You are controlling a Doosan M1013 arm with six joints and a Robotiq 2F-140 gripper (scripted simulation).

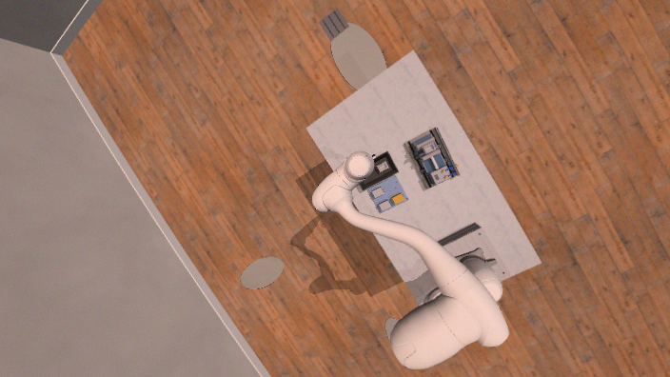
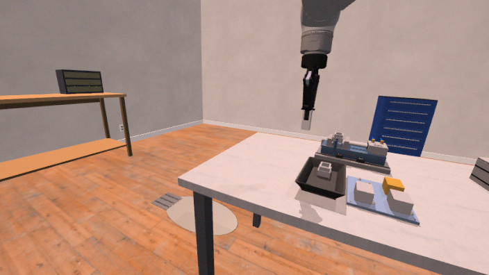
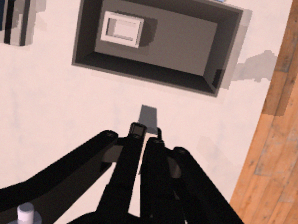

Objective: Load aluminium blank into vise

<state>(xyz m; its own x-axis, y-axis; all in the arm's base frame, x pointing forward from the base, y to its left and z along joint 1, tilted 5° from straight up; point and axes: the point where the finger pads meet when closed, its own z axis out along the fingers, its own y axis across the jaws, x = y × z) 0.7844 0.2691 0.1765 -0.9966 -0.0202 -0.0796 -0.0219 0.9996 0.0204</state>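
My hand is 8 cm past the dark work stop rod, 28 cm to the left of it and 12 cm above it. From my hand the other things lie so: infeed plate 24 cm behind, 2 cm to the right, 21 cm below; brass blank 29 cm behind, 7 cm to the right, 19 cm below; fixed jaw 5 cm behind, 32 cm to the right, 14 cm below.
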